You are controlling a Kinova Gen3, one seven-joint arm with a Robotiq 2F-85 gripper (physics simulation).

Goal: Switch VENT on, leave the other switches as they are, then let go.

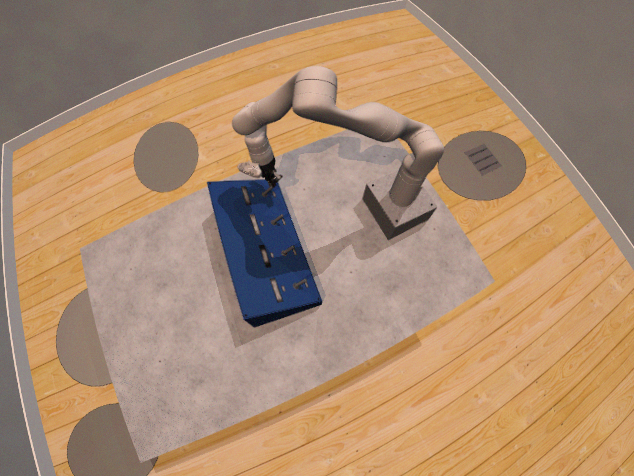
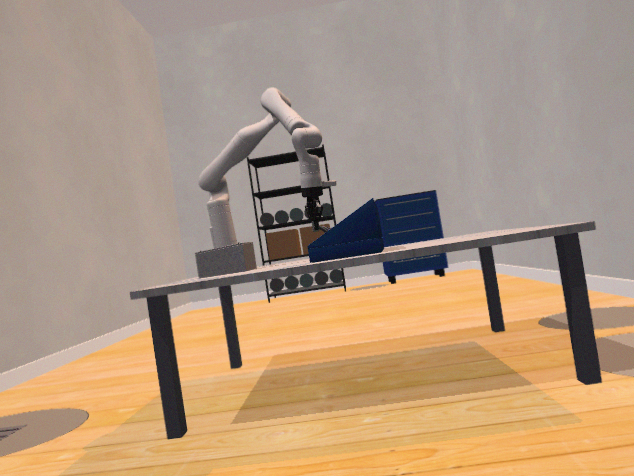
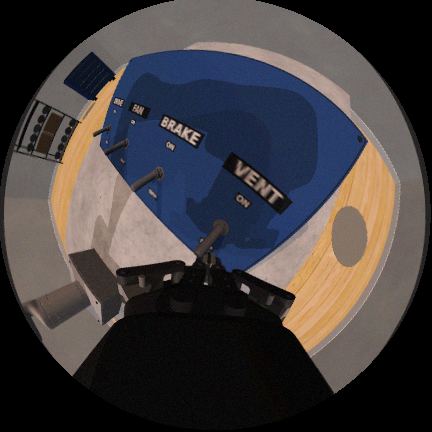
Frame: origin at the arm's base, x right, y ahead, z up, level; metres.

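Seen in the pictures: gripper, fingertip midpoint: (image 1: 273, 186) (image 2: 316, 231) (image 3: 207, 258); arm's base at its link origin: (image 1: 401, 195) (image 2: 226, 246) (image 3: 82, 292).
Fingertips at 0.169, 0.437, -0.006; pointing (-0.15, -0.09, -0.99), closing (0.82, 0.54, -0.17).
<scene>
Pixels of each thing's middle, then the offset from my fingertips to it, as dx, dy, dz. "pt": a spot on its surface instead. Level surfaces: height alone.
- blue sloped panel at the middle of its body: (image 3: 173, 131) (image 1: 260, 247) (image 2: 353, 238) -0.200, +0.100, -0.042
- VENT lever at the middle of its body: (image 3: 208, 240) (image 1: 268, 190) -0.015, +0.020, +0.007
- VENT label at the middle of its body: (image 3: 257, 182) (image 1: 246, 195) -0.020, +0.102, +0.020
- mark at a spot on its surface: (image 3: 242, 201) pt -0.018, +0.078, +0.008
- BRAKE lever at the middle of its body: (image 3: 144, 179) (image 1: 278, 218) -0.135, +0.013, +0.006
- FAN lever at the middle of its body: (image 3: 114, 147) (image 1: 289, 249) -0.255, +0.006, +0.006
- DRIVE lever at the middle of its body: (image 3: 100, 130) (image 1: 301, 282) -0.375, +0.000, +0.006
- table at its surface level: dz -0.108
The blue sloped panel (image 1: 256, 301) (image 2: 353, 230) (image 3: 200, 65) carries a row of grey levers. The VENT lever (image 1: 267, 192) (image 3: 211, 240) is at the row's end, below the VENT label (image 3: 257, 183) and its ON mark (image 3: 242, 201). It slants away from ON, toward the panel's low edge. My gripper (image 1: 275, 182) (image 2: 315, 225) (image 3: 207, 258) is shut and empty, its tips close beside the lever's free end on the low-edge side; contact cannot be told. The small mark below the lever is mostly hidden.
The BRAKE lever (image 1: 278, 220) (image 3: 147, 179) is nearest to VENT, then the FAN lever (image 1: 288, 251) (image 3: 117, 147) and DRIVE lever (image 1: 300, 283) (image 3: 102, 131). The robot base (image 1: 399, 217) (image 2: 225, 260) stands on the table (image 1: 179, 379), facing the panel's low edge.
</scene>
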